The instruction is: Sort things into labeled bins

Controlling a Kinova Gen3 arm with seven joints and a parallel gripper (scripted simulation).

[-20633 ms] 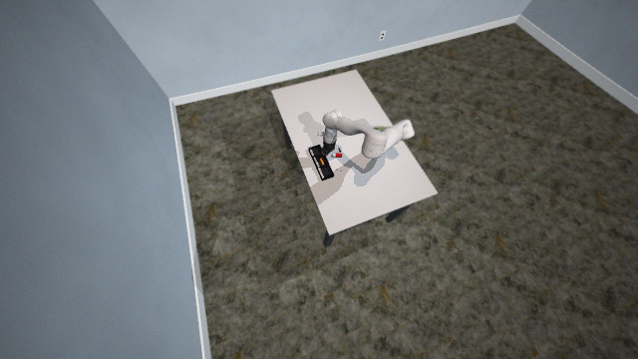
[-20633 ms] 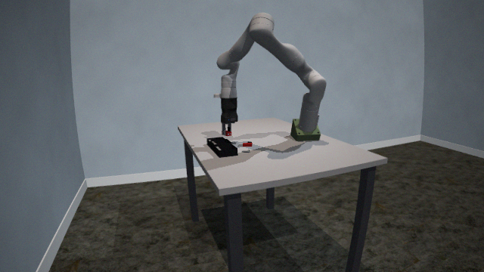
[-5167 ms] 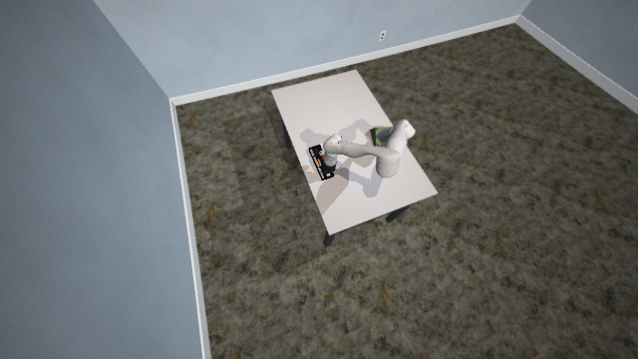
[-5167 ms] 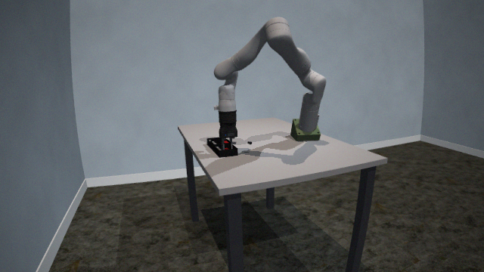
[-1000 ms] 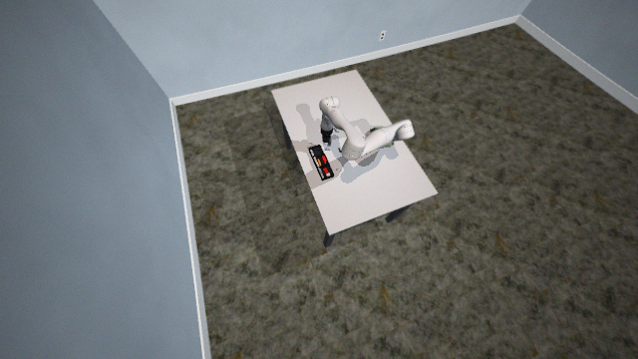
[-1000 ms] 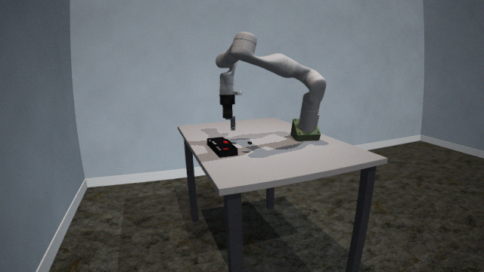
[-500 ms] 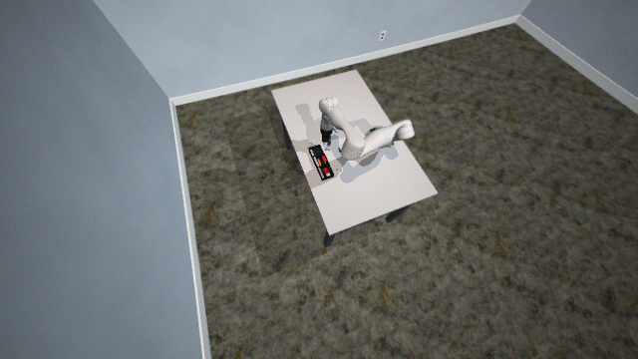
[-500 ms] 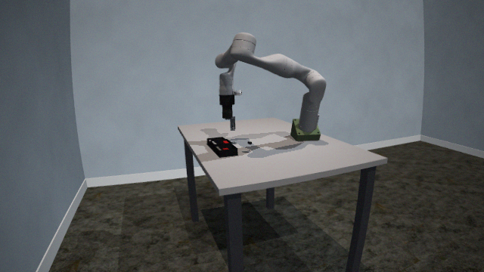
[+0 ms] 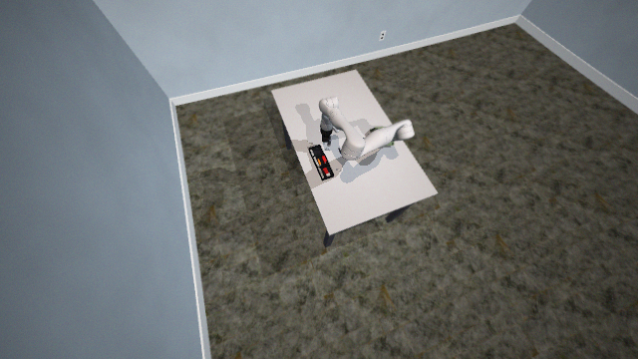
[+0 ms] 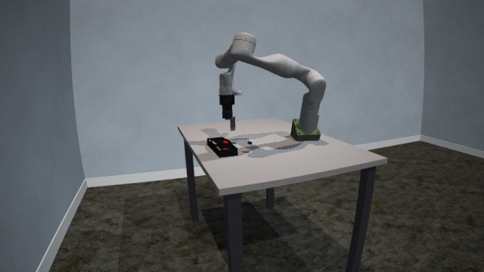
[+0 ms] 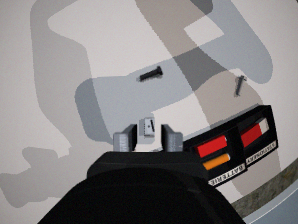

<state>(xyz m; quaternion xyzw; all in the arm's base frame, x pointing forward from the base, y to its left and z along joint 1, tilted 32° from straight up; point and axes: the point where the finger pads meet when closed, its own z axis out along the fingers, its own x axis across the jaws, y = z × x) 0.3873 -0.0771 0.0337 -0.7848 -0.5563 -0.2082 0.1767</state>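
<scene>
My hand is 80 mm above the grey-white piece. From my hand the other things lie so: red block: 50 mm ahead, 90 mm to the left, 70 mm below; orange battery: 90 mm ahead, 90 mm to the left, 80 mm below; black screw: 80 mm behind, 30 mm to the left, 80 mm below.
</scene>
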